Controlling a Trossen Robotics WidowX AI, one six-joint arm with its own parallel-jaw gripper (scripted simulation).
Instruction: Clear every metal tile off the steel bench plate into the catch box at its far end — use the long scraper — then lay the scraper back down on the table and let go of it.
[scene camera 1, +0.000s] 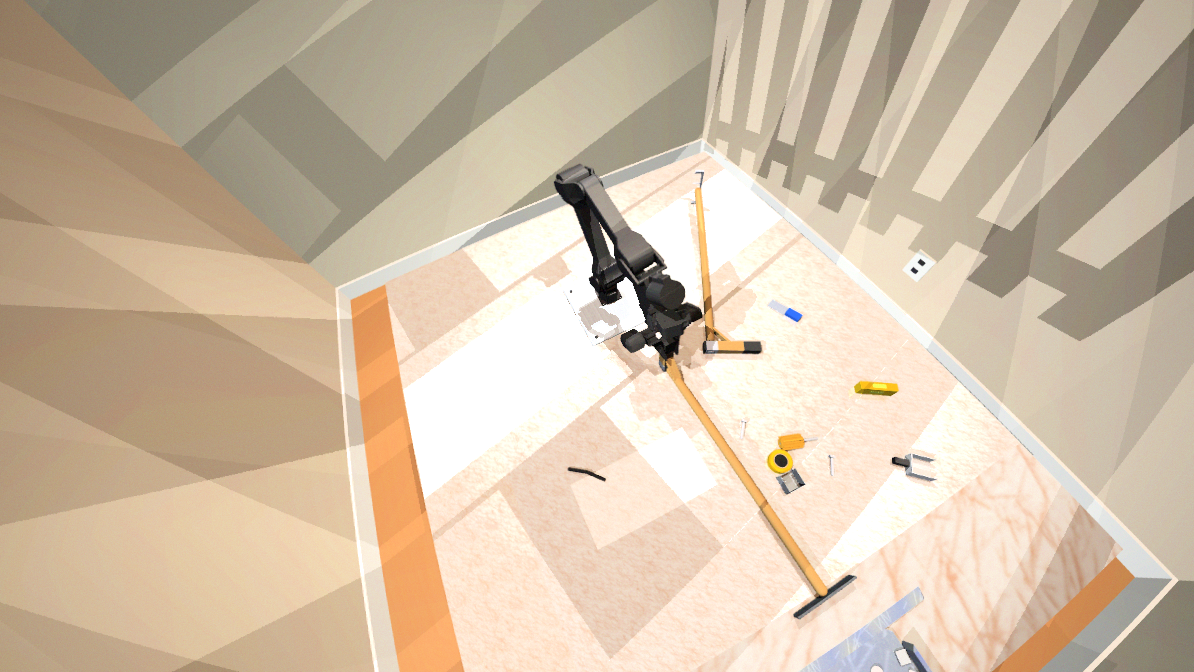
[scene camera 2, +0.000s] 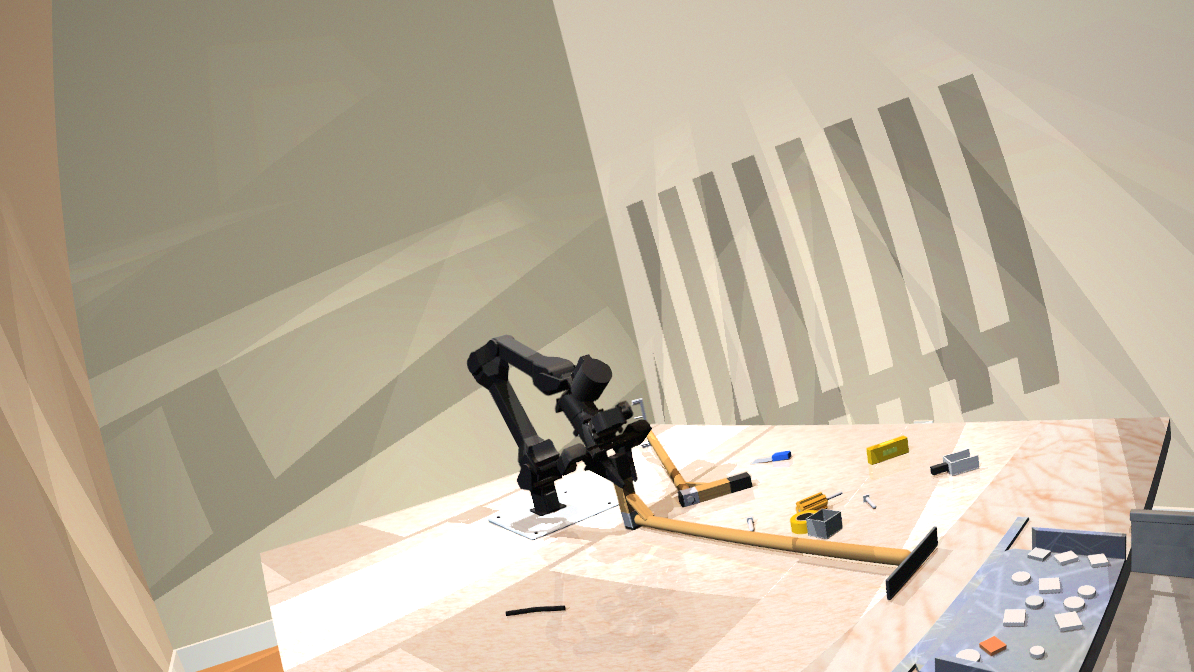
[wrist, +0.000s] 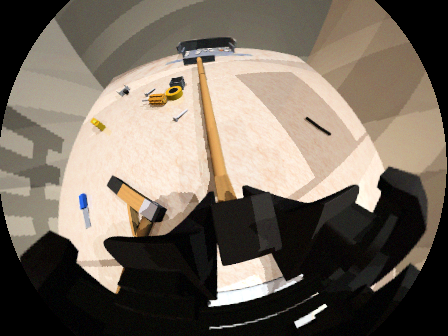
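My gripper (scene camera 2: 630, 483), (scene camera 1: 671, 357), (wrist: 228, 193). Long scraper (scene camera 2: 635, 514), (scene camera 1: 670, 366), (wrist: 246, 229). Grey box (scene camera 2: 824, 523). Yellow level (scene camera 2: 878, 453).
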